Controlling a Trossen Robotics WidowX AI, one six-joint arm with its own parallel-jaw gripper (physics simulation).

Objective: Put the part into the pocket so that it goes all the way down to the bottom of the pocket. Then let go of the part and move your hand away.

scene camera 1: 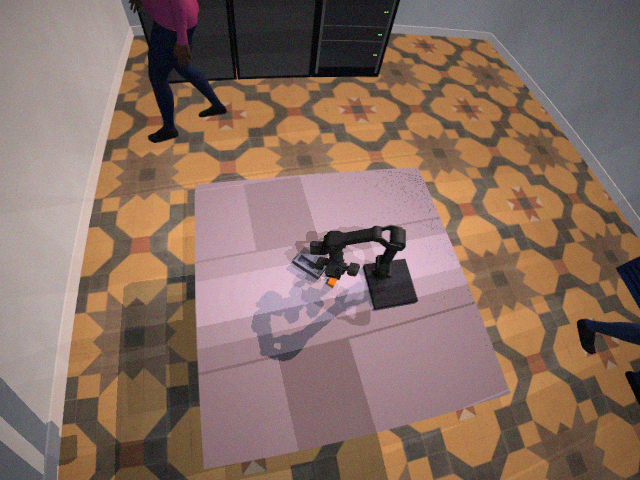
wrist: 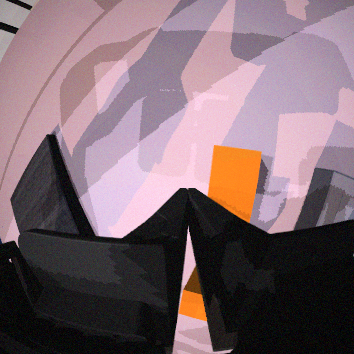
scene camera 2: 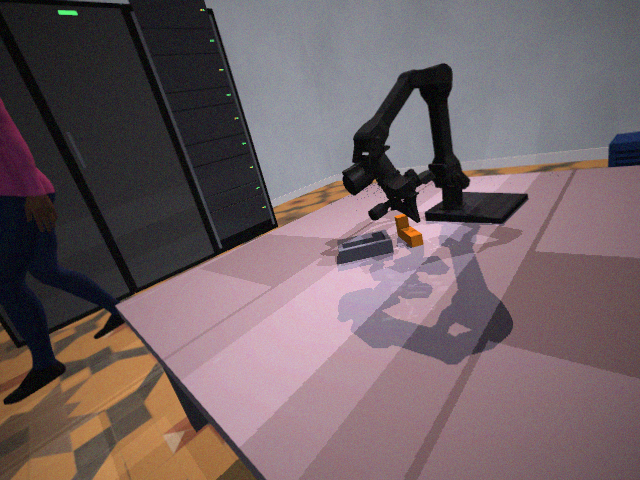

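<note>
The orange L-shaped part lies on the pink table top, outside the pocket. The grey pocket block sits just to the part's side, and its pocket holds nothing. My gripper is shut with the fingertips touching each other and nothing between them. It hovers just above the upright end of the part. In the wrist view the fingers hide the near end of the part.
The arm's black base plate stands close behind the part. Dark server racks line the far wall. A person walks on the tiled floor beyond the table's far left corner.
</note>
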